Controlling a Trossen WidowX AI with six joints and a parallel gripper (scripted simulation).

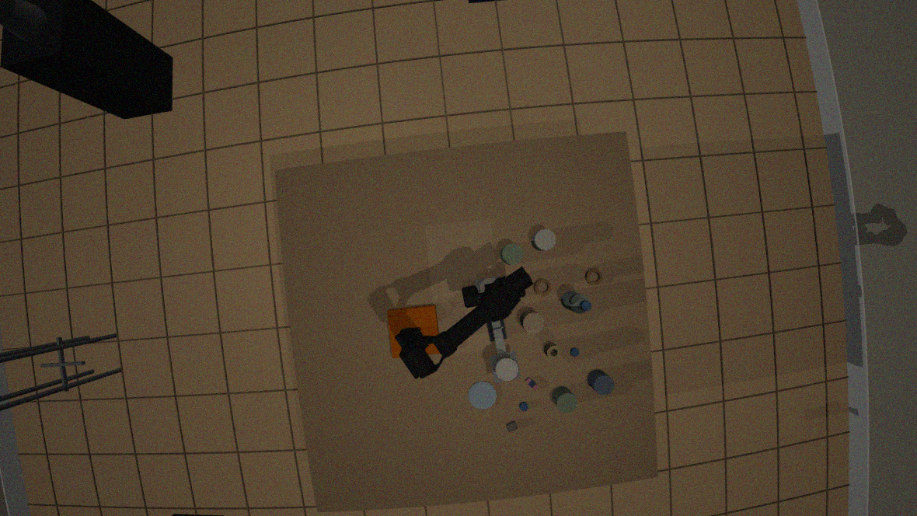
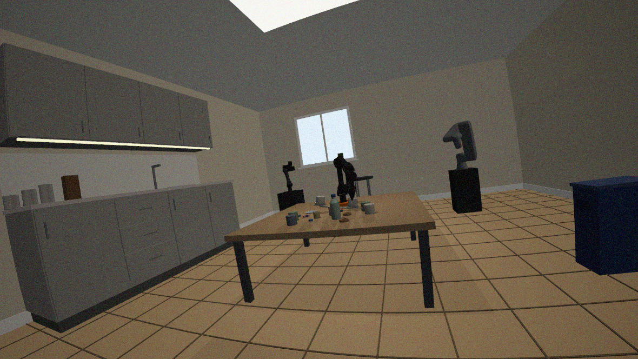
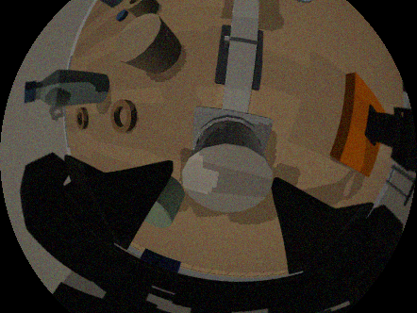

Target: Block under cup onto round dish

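Right now my gripper tip is 40 mm above the grey block. The rest, counted from my gripper tip: grey balance 140 mm to the right, 40 mm below, 10 mm ahead; then round light-blue dish 380 mm to the right, 80 mm below, 60 mm behind; then tan cylinder 130 mm to the right, 120 mm ahead, 40 mm below.
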